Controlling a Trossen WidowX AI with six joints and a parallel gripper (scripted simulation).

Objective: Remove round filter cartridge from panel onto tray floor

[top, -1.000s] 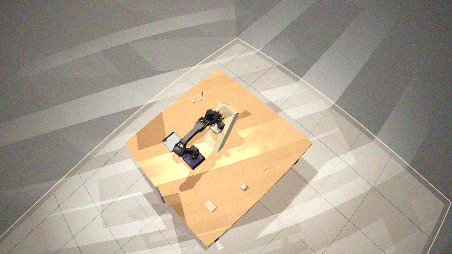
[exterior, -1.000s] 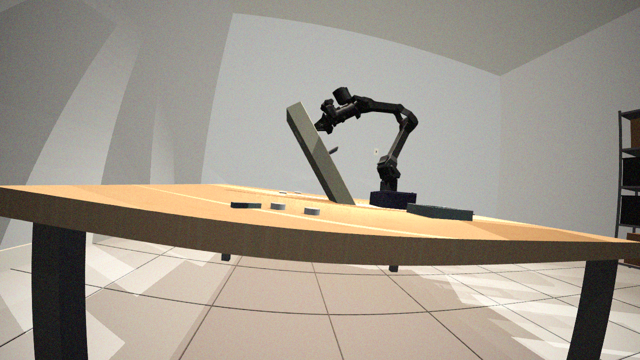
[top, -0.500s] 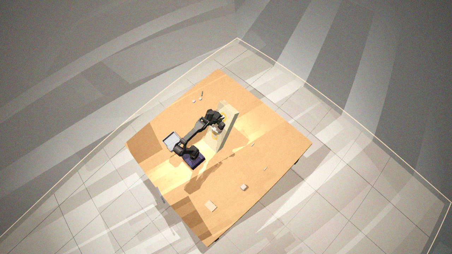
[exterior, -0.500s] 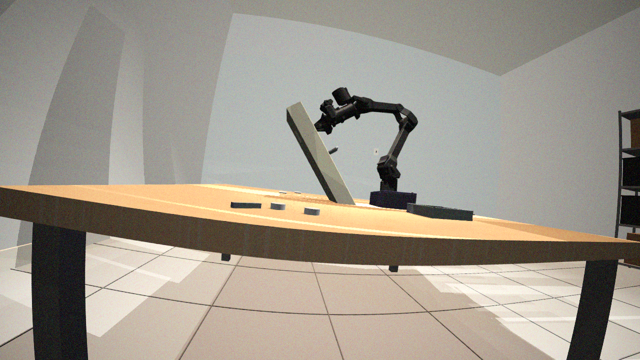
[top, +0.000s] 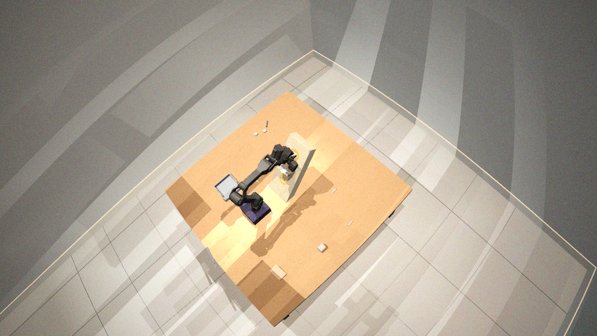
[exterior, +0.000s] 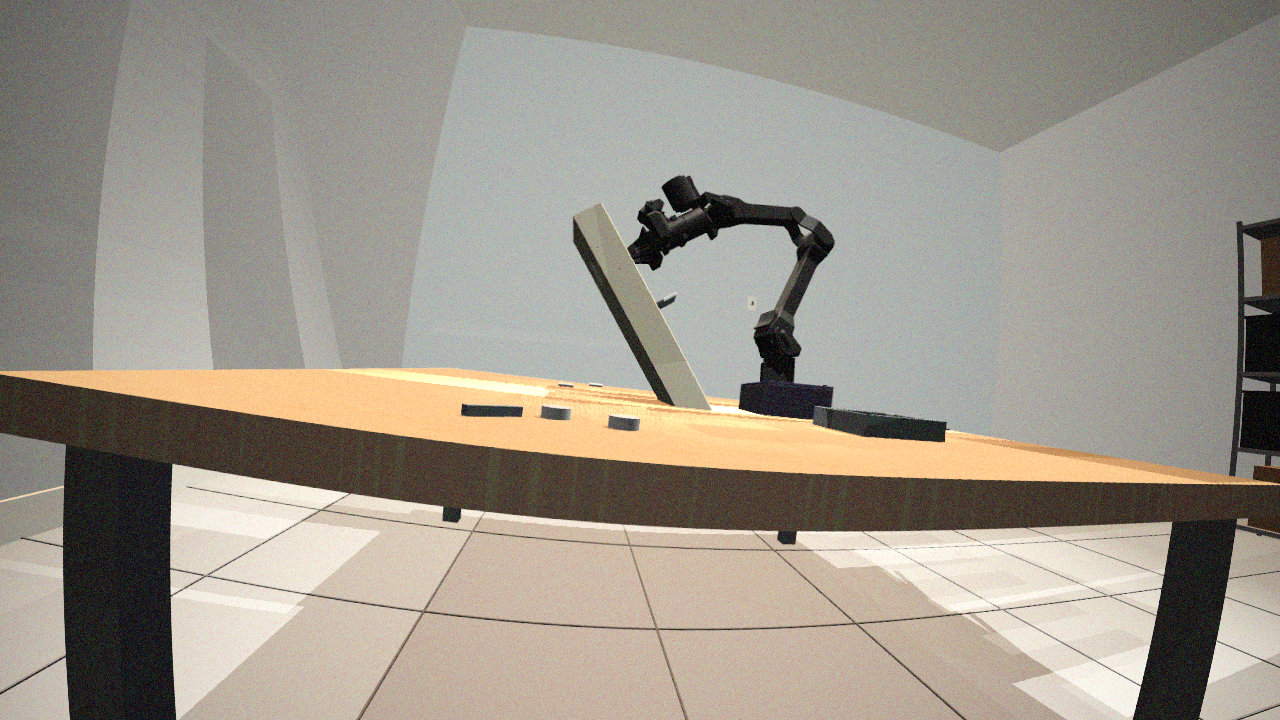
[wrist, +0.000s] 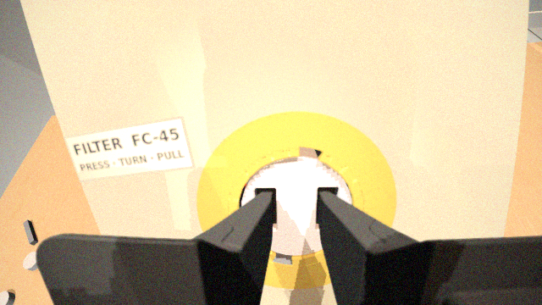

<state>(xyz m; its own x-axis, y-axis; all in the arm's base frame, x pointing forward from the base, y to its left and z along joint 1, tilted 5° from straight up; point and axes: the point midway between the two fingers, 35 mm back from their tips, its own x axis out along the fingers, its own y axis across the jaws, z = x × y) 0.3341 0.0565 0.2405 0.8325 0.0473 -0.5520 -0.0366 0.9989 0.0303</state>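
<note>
Right now my gripper tip is 10 mm short of the white round cartridge and 10 mm above it. The rest, counted from my gripper tip: grey tray: 450 mm behind, 240 mm to the left, 270 mm below; white card: 510 mm behind, 470 mm to the right, 270 mm below; short bar: 70 mm ahead, 520 mm to the left, 270 mm below.
</note>
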